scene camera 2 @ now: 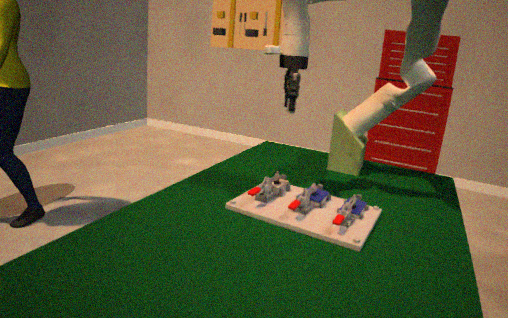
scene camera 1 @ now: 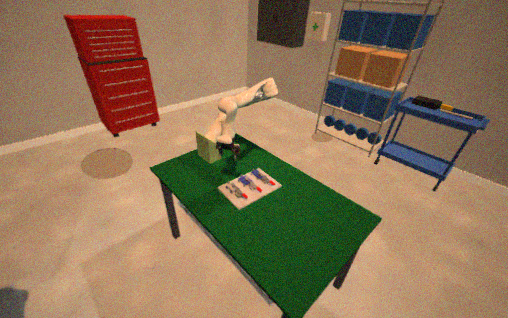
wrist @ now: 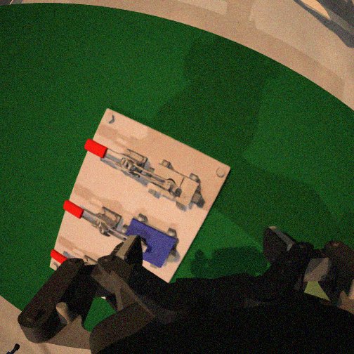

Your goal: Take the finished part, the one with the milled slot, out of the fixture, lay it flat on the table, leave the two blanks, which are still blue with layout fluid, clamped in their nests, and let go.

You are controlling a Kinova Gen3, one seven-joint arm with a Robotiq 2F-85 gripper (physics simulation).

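Places are measured from the arm's base along level axes (x ahead, y left, z up), in metres.
Where they show: gripper, fingertip midpoint: [scene camera 2: 289,110] [scene camera 1: 228,157]; arm's base, origin of the base link: [scene camera 2: 351,127] [scene camera 1: 210,139].
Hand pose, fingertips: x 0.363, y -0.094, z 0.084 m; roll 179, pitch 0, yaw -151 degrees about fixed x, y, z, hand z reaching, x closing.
Observation:
Things, the pixels of their centre, and the offset from my fingertips. Level surfaces: height alone.
- finished part, body centre: [scene camera 2: 276,186] [scene camera 1: 232,187] dy +0.001, dx +0.035, dz -0.212 m
- fixture board, body centre: [scene camera 2: 306,209] [scene camera 1: 249,186] dy +0.110, dx +0.079, dz -0.235 m
- middle blue blank, body centre: [scene camera 2: 313,196] [scene camera 1: 245,180] dy +0.111, dx +0.031, dz -0.214 m
- end's blue blank, body centre: [scene camera 2: 353,207] [scene camera 1: 257,174] dy +0.221, dx +0.028, dz -0.217 m
- green table, its level: dz -0.243 m
The finished part [scene camera 1: 234,190] [scene camera 2: 283,184] [wrist: 188,189] is a bare pale block in an end nest of the fixture board [scene camera 1: 241,204] [scene camera 2: 320,228] [wrist: 150,141], with a toggle clamp's arm over it; its slot is too small to make out. The middle blue blank [scene camera 1: 245,181] [scene camera 2: 320,195] [wrist: 159,246] and the other end's blue blank [scene camera 1: 257,173] [scene camera 2: 358,206] sit in their nests under clamps; the latter is hidden by the gripper in the wrist view. My gripper [scene camera 1: 230,154] [scene camera 2: 290,107] [wrist: 203,245] is open and empty, high above the table, apart from the board.
Red-tipped clamp handles [scene camera 2: 294,204] [wrist: 73,209] stick out along one side of the board. The arm's pale green base block [scene camera 1: 206,148] [scene camera 2: 344,147] stands on the green table [scene camera 1: 300,225] [scene camera 2: 225,280] behind the fixture. A person [scene camera 2: 14,110] stands beyond the table at the left.

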